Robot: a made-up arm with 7 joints. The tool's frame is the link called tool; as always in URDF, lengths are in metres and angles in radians.
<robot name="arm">
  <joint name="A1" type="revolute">
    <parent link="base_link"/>
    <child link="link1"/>
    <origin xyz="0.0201 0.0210 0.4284" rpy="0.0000 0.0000 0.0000"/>
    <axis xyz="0 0 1"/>
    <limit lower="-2.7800" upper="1.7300" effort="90" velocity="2.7"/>
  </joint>
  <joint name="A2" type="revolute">
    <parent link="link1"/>
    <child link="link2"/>
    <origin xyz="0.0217 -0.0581 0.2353" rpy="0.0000 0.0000 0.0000"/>
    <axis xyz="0 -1 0"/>
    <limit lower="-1.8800" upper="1.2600" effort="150" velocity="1.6"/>
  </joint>
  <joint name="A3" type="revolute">
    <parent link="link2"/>
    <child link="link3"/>
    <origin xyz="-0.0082 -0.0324 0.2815" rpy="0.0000 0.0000 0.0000"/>
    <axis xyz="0 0 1"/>
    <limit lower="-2.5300" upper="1.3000" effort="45" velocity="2.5"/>
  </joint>
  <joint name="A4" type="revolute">
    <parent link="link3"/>
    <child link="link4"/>
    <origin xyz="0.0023 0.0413 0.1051" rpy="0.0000 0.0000 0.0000"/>
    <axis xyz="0 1 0"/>
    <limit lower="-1.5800" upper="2.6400" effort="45" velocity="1.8"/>
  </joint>
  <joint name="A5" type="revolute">
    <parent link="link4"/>
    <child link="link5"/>
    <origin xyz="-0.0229 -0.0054 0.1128" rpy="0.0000 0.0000 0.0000"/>
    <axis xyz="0 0 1"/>
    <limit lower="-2.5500" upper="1.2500" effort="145" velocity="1.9"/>
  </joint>
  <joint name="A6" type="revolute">
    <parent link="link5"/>
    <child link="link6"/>
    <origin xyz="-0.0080 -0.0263 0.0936" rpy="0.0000 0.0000 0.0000"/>
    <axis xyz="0 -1 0"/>
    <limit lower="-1.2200" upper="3.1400" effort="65" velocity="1"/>
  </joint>
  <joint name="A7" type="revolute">
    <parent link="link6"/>
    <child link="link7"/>
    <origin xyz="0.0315 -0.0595 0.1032" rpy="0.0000 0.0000 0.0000"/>
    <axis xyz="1 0 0"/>
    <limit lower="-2.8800" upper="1.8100" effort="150" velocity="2.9"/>
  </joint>
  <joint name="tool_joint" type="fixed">
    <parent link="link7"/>
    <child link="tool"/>
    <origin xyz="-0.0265 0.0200 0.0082" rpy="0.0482 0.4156 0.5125"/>
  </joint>
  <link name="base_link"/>
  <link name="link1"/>
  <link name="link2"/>
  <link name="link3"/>
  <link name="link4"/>
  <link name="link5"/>
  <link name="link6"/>
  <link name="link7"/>
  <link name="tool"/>
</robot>
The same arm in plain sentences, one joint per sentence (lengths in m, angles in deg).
The arm has seven revolute joints in a row. What follows holds with every joint at zero, and every direction is one of the base frame's.
The first joint lies 0.0201 m along +x and 0.021 m along +y and 0.4284 m along +z from the base frame's origin and rotates about +z, from -159.28 to 99.12 deg.
The second joint lies 0.0217 m along +x and 0.0581 m along -y and 0.2353 m along +z from the first joint and rotates about -y, from -107.72 to 72.19 deg.
The third joint lies 0.0082 m along -x and 0.0324 m along -y and 0.2815 m along +z from the second joint and rotates about +z, from -144.96 to 74.48 deg.
The fourth joint lies 0.0023 m along +x and 0.0413 m along +y and 0.1051 m along +z from the third joint and rotates about +y, from -90.53 to 151.26 deg.
The fifth joint lies 0.0229 m along -x and 0.0054 m along -y and 0.1128 m along +z from the fourth joint and rotates about +z, from -146.1 to 71.62 deg.
The sixth joint lies 0.008 m along -x and 0.0263 m along -y and 0.0936 m along +z from the fifth joint and rotates about -y, from -69.9 to 179.91 deg.
The seventh joint lies 0.0315 m along +x and 0.0595 m along -y and 0.1032 m along +z from the sixth joint and rotates about +x, from -165.01 to 103.71 deg.
The tool frame, which is the frame that the pose is given for, lies 0.0265 m along -x and 0.02 m along +y and 0.0082 m along +z from the seventh joint; its axes are the base frame's turned by roll 2.76, pitch 23.81 and yaw 29.36 deg (as in URDF: about the fixed x, then y, then z).

